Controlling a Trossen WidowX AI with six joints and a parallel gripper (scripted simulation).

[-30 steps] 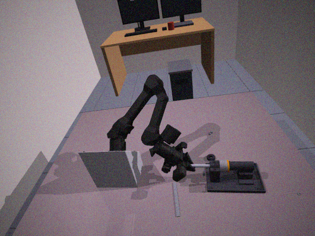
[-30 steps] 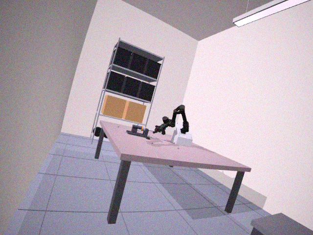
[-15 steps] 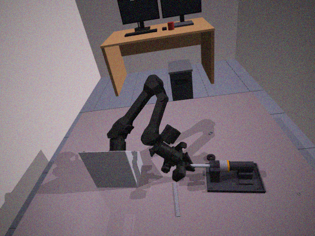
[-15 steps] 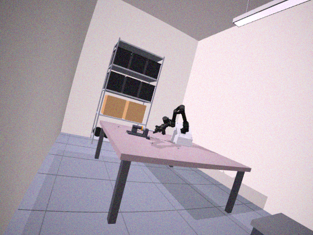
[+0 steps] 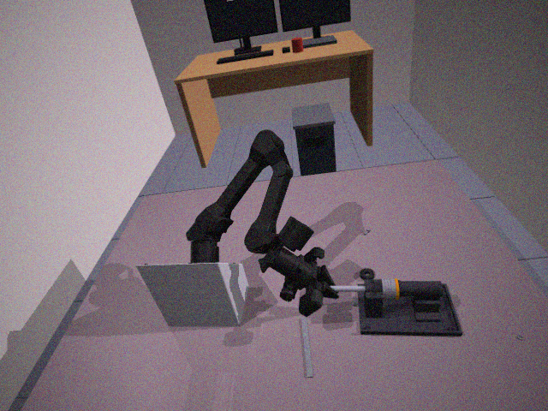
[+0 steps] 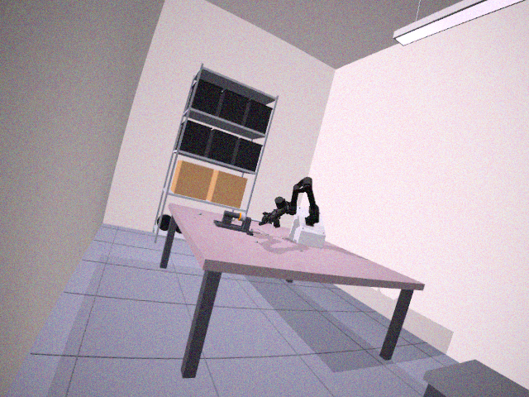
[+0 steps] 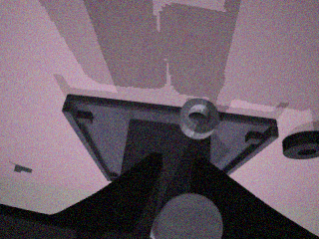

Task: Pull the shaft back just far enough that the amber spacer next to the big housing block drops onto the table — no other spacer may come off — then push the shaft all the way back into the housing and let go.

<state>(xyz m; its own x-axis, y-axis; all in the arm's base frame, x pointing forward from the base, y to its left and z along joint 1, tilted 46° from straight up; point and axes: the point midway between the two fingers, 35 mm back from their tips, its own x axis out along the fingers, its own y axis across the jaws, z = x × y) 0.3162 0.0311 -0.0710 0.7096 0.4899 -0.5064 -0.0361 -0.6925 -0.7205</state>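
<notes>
The pale shaft is 6 cm ahead of my gripper tip and 2 cm above it. The rest, counted from my gripper tip: black ring knob 9 cm ahead, 11 cm to the left, 5 cm below; then thin grey strip 8 cm behind, 11 cm to the right, 5 cm below; then amber spacer 14 cm ahead, 1 cm to the right, 2 cm above.
</notes>
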